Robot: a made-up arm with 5 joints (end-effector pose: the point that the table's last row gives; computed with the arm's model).
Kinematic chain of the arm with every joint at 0, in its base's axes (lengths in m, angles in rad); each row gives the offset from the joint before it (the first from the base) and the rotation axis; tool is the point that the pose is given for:
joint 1: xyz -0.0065 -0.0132 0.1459 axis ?
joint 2: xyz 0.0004 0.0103 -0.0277 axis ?
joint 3: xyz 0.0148 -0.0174 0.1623 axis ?
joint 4: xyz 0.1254 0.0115 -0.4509 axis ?
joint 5: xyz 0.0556 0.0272 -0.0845 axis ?
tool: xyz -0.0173 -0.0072 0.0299
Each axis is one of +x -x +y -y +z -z.
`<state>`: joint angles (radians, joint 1 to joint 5).
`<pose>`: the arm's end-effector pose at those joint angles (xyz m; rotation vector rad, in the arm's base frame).
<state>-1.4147 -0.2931 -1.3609 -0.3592 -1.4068</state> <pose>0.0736 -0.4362 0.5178 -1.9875 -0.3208 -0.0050</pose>
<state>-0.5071 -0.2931 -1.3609 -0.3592 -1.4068</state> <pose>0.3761 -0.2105 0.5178 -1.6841 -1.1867 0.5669</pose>
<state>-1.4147 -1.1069 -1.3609 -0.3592 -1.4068</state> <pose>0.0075 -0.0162 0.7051 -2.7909 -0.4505 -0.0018</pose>
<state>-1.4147 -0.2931 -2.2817 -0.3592 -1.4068</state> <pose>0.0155 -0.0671 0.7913 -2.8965 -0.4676 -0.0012</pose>
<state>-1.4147 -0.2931 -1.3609 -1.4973 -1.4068</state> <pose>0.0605 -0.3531 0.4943 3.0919 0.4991 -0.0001</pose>
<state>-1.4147 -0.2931 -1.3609 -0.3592 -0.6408</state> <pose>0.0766 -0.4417 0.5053 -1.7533 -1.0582 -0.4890</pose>
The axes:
joint 1: +z
joint 2: +y
joint 3: +y
joint 4: +y
joint 5: -z

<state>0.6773 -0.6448 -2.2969 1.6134 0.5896</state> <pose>-0.0728 -0.0213 0.7466 0.7865 -1.0709 0.0744</pose>
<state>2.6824 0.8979 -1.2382 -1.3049 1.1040</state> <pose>-0.4352 0.1499 -0.1301 1.6966 0.5668 1.1785</pose>
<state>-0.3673 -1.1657 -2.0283 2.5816 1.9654</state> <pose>-0.1890 0.1109 0.6268 0.5529 -0.5380 -2.2434</pose>
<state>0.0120 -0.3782 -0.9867 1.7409 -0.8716</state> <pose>0.4410 0.0059 0.2359 0.1618 0.3531 0.8729</pose>
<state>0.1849 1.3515 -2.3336 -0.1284 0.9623</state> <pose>0.6476 0.1515 0.0044 0.6167 -0.9546 -0.6943</pose>
